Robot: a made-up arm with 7 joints.
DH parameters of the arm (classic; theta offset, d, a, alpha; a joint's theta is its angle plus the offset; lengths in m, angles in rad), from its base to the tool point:
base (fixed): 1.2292 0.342 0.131 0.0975
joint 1: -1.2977 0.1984 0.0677 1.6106
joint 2: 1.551 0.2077 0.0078 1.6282
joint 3: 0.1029 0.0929 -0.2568 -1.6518
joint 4: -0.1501 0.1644 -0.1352 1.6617
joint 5: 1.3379 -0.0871 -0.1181 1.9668
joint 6: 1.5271 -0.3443 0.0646 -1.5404
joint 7: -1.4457 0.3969 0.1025 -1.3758
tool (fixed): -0.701 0.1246 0 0
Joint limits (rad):
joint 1: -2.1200..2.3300
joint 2: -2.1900..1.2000
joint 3: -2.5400..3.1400
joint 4: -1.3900..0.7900
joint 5: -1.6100..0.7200
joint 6: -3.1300..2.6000
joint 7: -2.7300..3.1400
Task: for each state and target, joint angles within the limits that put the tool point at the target. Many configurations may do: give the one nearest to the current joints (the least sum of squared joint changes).
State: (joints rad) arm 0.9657 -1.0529 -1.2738 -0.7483 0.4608 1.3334 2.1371
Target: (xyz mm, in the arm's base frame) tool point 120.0 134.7 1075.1
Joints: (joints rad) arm 0.9661 -1.7664 -0.7610 -1.3900 0.6289 1.4761 2.1689
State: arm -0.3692 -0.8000 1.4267 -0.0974 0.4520 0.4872 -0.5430
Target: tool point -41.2 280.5 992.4
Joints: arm -0.1055 -0.3428 1.4533 -0.4732 0.2712 0.9694 -0.7004
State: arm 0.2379 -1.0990 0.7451 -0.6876 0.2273 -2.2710 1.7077
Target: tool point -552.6 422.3 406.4
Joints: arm 0.2694 -0.8724 0.9921 -0.9056 0.4453 -2.0521 1.6537
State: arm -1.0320 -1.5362 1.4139 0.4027 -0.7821 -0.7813 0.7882
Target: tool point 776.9 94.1 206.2
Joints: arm -1.1549 -1.3280 1.6989 -0.0534 -0.6818 -0.4726 0.7669
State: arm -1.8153 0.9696 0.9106 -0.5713 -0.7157 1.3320 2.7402
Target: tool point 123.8 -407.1 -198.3
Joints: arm -1.8474 1.2000 1.2197 -0.3612 -0.6859 1.4250 2.8604
